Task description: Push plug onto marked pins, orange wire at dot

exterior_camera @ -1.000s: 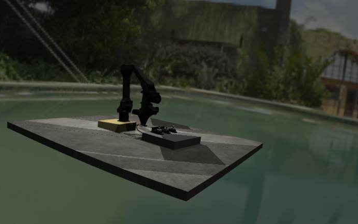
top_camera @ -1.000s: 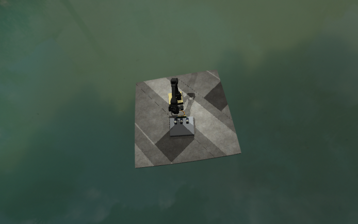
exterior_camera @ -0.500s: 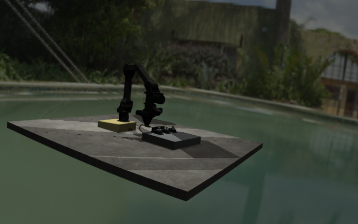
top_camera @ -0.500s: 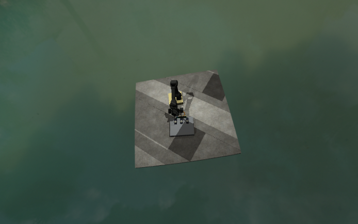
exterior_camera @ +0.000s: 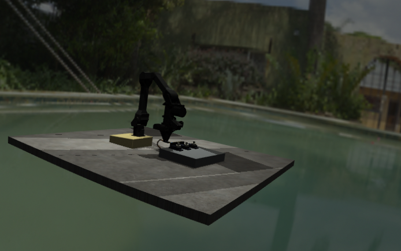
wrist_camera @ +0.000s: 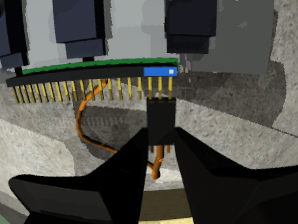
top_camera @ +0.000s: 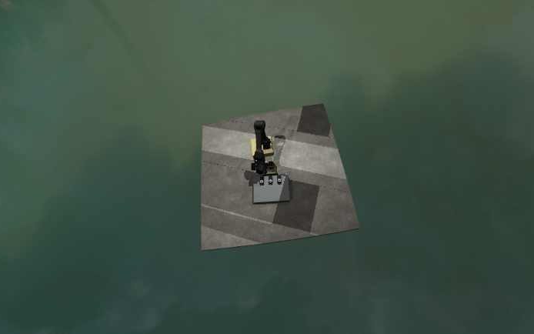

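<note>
The blue band lies 40 mm ahead of my gripper tip. From my gripper tip the other things lie so: grey printed holder (200 mm ahead, 50 mm to the left, 50 mm below).
</note>
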